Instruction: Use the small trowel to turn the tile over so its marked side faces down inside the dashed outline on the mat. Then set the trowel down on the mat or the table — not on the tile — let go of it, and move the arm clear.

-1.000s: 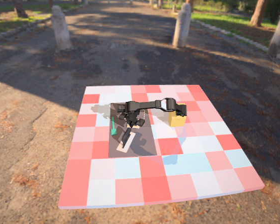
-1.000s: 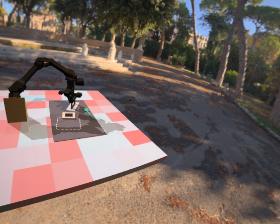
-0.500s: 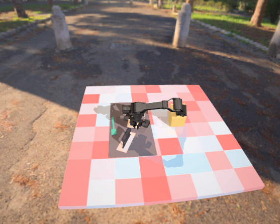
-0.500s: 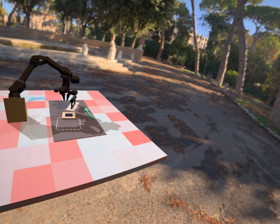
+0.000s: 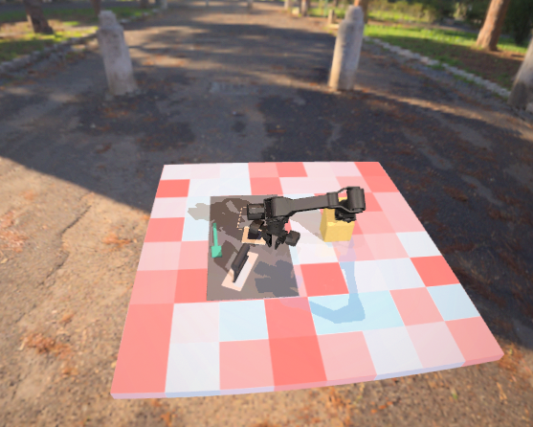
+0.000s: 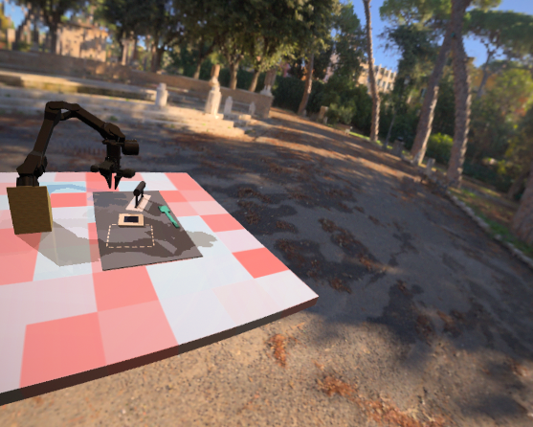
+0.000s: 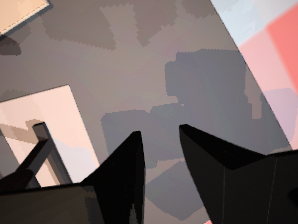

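Now: gripper tip 13 cm short of the small trowel, 6 cm to the right of it and 4 cm above it. From my gripper tip the other things lie so: grey mat 14 cm to the right, 10 cm below, 10 cm ahead; then green trowel-shaped tool 24 cm ahead, 11 cm to the right, 8 cm below; then tan tile 16 cm to the right, 8 cm below, 7 cm ahead.
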